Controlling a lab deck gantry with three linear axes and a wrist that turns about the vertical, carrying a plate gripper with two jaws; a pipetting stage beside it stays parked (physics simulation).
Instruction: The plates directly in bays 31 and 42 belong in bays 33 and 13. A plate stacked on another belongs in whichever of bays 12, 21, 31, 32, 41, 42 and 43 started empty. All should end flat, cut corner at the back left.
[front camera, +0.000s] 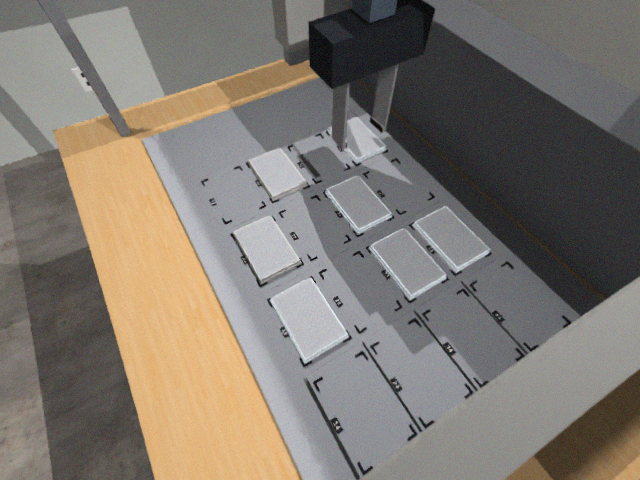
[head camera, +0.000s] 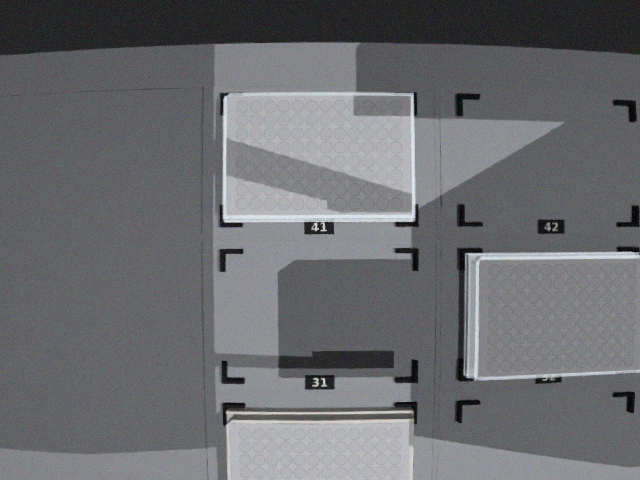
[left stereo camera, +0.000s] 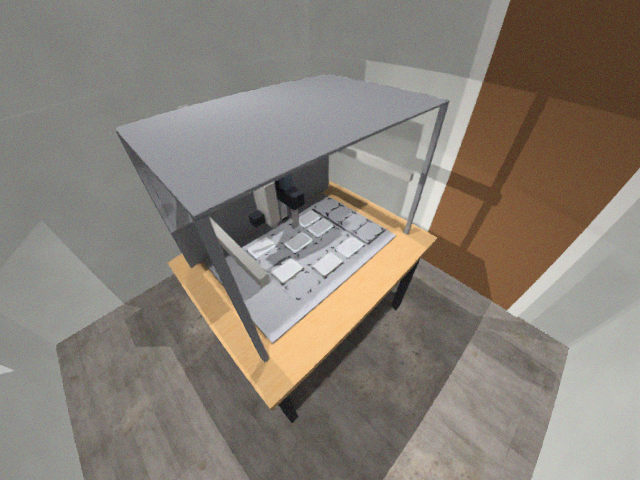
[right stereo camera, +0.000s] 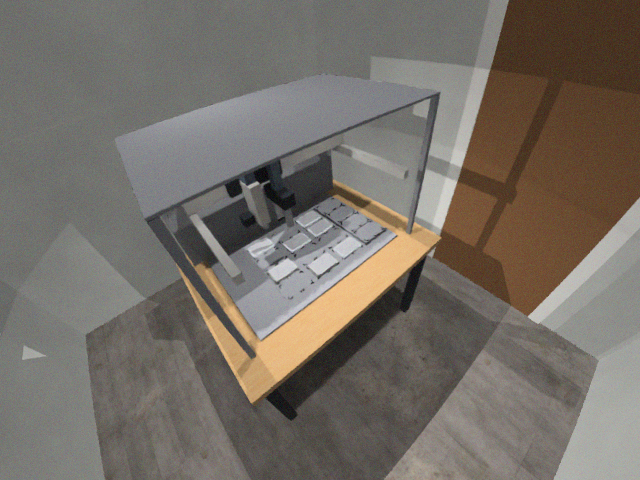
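Seen in the pictures: gripper, fingertip midpoint: (front camera: 358, 134) (left stereo camera: 290, 222) (right stereo camera: 285, 222); robot's base, origin of the base link: (front camera: 203, 182) (left stereo camera: 298, 299) (right stereo camera: 290, 298).
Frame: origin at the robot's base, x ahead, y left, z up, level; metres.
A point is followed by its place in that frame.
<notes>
Flat white plates lie in bay 41 (front camera: 368, 147) {x 0.108, y 0.367, z 0.014 m} (head camera: 318, 155) {x 0.064, y 0.363, z 0.014 m}, bay 32 (front camera: 358, 204) {x 0.236, y 0.252, z 0.014 m} (head camera: 555, 317) {x 0.222, y 0.257, z 0.014 m}, bay 21 (front camera: 277, 173) {x 0.072, y 0.148, z 0.014 m} (head camera: 320, 454) {x 0.064, y 0.168, z 0.014 m}, bay 12 (front camera: 266, 249) {x 0.237, y 0.040, z 0.014 m}, bay 13 (front camera: 309, 320) {x 0.401, y 0.041, z 0.014 m}, bay 33 (front camera: 407, 263) {x 0.398, y 0.252, z 0.014 m} and bay 43 (front camera: 450, 238) {x 0.397, y 0.358, z 0.014 m}. Bays 31 (head camera: 248, 310) {x 0.015, y 0.261, z 0.000 m} and 42 (head camera: 542, 180) {x 0.222, y 0.351, z 0.000 m} hold no plate. In the head view the bay 32 and bay 21 plates show a cut corner at the back left. My gripper (front camera: 360, 137) {x 0.194, y 0.265, z 0.160 m} is open and empty, high above the deck. Its jaws overlap the bay 41 plate in the front view and do not show in the head view.
Bays 11, 22 and 23 hold no plate. The parked pipetting stage (left stereo camera: 266, 204) (right stereo camera: 254, 204) hangs beside the gripper. The dark back wall (front camera: 491, 160) {x 0.313, y 0.519, z 0.067 m} rises behind the deck. Frame posts (left stereo camera: 426, 167) {x 0.703, y -0.109, z 0.407 m} (right stereo camera: 423, 165) {x 0.705, y -0.113, z 0.399 m} stand at the table corners.
</notes>
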